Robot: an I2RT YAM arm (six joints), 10 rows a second.
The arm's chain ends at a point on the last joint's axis. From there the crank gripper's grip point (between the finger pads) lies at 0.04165 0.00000 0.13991 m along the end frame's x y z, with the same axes.
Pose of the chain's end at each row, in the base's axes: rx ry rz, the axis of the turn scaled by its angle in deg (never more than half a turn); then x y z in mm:
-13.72 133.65 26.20 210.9 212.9 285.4
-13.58 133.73 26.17 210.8 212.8 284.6
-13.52 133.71 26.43 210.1 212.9 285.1
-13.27 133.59 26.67 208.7 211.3 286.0
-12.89 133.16 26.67 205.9 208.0 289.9
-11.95 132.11 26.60 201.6 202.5 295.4
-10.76 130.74 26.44 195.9 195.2 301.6
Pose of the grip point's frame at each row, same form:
-13.72 133.65 26.20 269.9 266.1 163.0
-13.58 133.73 26.17 269.8 265.9 162.1
-13.52 133.71 26.43 269.0 266.5 162.7
-13.27 133.59 26.67 267.8 265.3 163.9
-12.89 133.16 26.67 266.1 262.1 168.4
-11.95 132.11 26.60 264.5 256.8 175.4
-10.76 130.74 26.44 262.4 249.4 183.5

